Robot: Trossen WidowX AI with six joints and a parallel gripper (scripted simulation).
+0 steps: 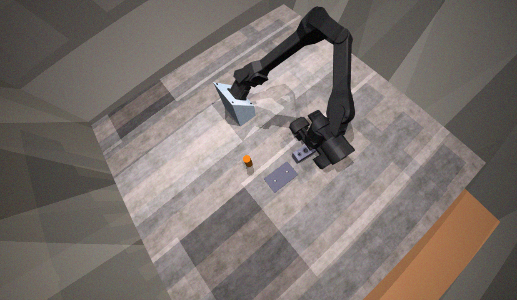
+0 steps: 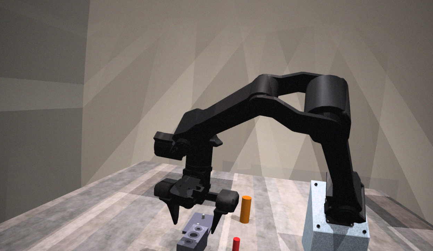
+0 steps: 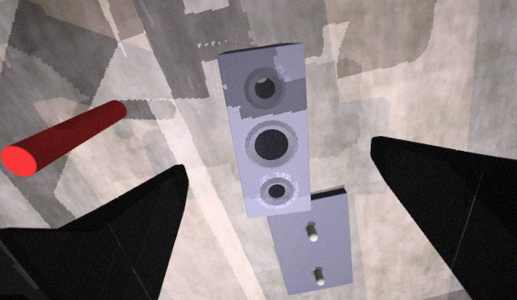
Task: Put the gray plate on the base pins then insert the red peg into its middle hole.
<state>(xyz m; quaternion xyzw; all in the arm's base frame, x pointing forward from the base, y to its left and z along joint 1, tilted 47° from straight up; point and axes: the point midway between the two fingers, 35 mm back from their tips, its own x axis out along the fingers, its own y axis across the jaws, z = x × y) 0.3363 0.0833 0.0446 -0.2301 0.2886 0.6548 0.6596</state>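
My gripper tip is 30 mm above the gray plate. From my gripper tip the other things lie so: orange cylinder: 110 mm behind, 210 mm to the right, 30 mm below; then base: 20 mm ahead, 140 mm to the right, 60 mm below; then red peg: 100 mm behind, 30 mm to the left, 30 mm below.
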